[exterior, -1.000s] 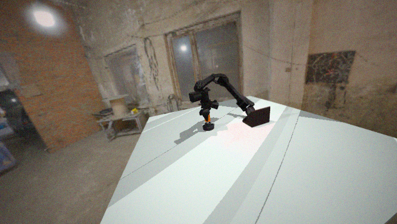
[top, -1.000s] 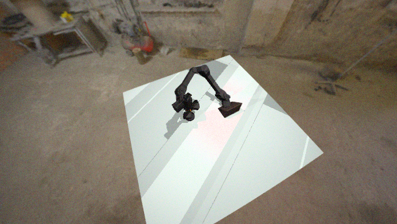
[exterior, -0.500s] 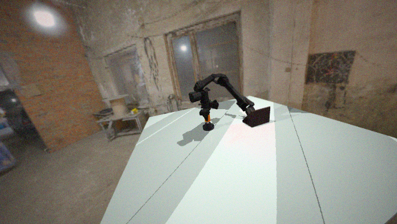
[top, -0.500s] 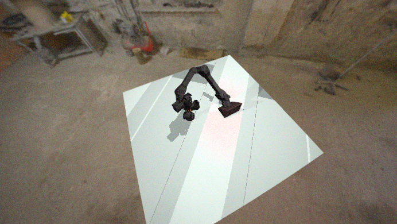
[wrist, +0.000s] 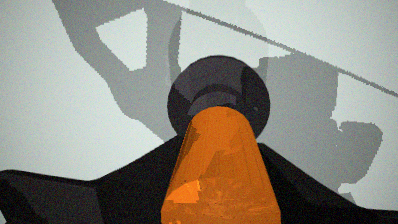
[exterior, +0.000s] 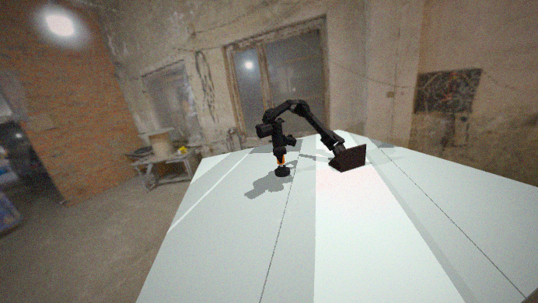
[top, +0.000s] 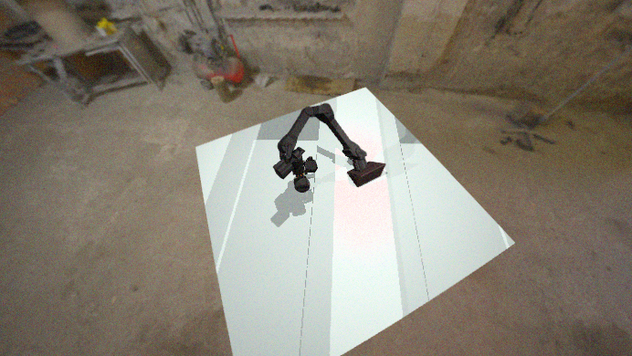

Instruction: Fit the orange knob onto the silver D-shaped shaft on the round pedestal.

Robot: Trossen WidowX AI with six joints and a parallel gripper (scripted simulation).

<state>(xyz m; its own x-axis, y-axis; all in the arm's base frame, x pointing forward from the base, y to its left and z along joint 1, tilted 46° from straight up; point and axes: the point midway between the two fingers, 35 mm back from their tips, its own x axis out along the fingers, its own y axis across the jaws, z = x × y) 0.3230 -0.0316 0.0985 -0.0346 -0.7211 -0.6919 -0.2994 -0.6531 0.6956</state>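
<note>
My gripper tip is now 40 mm above the round pedestal. The rest, counted from my gripper tip: orange knob: 30 mm above.
</note>
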